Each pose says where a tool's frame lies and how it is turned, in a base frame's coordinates. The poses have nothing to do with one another.
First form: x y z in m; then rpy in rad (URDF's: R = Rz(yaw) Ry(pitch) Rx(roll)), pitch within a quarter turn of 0, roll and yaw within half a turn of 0.
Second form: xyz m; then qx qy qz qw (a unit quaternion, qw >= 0). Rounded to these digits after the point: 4 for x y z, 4 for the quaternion.
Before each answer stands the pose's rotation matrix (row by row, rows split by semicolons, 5 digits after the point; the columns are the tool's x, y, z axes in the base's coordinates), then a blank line. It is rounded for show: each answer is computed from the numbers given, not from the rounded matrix.
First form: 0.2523, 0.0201, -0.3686, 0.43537, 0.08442, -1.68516
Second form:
-0.11371 0.89673 -0.42772; -0.98993 -0.13880 -0.02783; -0.08432 0.42024 0.90349

0.2523, 0.0201, -0.3686, 0.1744, -0.1336, -0.7342, 0.6425
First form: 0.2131, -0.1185, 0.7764, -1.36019, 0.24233, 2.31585
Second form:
-0.65820 0.00544 -0.75282; 0.71357 -0.31423 -0.62616; -0.23997 -0.94933 0.20294

0.2131, -0.1185, 0.7764, -0.3366, -0.5341, 0.7375, 0.2401
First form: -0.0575, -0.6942, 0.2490, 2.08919, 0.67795, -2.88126
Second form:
-0.75262 -0.65398 0.07671; -0.20048 0.33856 0.91934; -0.62720 0.67653 -0.38591

-0.0575, -0.6942, 0.2490, -0.2714, 0.7869, 0.5070, 0.2236
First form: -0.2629, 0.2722, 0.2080, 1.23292, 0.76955, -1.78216
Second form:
-0.15068 0.18638 -0.97085; -0.70224 -0.71141 -0.02759; -0.69581 0.67762 0.23808

-0.2629, 0.2722, 0.2080, 0.5750, -0.2243, -0.7246, 0.3066
